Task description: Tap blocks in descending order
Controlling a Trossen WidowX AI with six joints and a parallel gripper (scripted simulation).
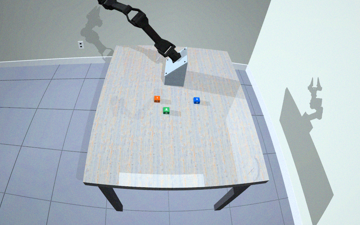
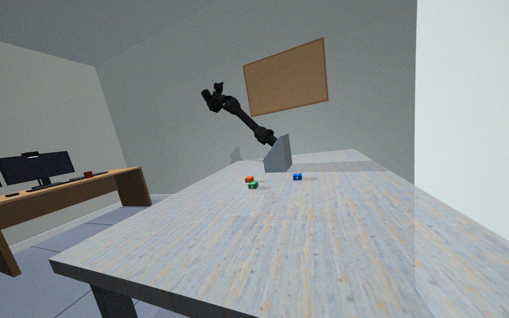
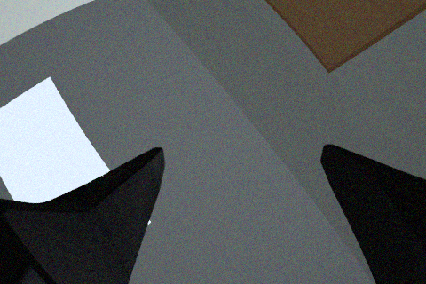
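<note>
My gripper tip is 620 mm short of the green block, 610 mm above it and 310 mm to the right of it. From my gripper tip the other things lie so: blue block 610 mm below, 560 mm ahead, 490 mm to the left; orange block 610 mm below, 530 mm ahead, 260 mm to the left.
</note>
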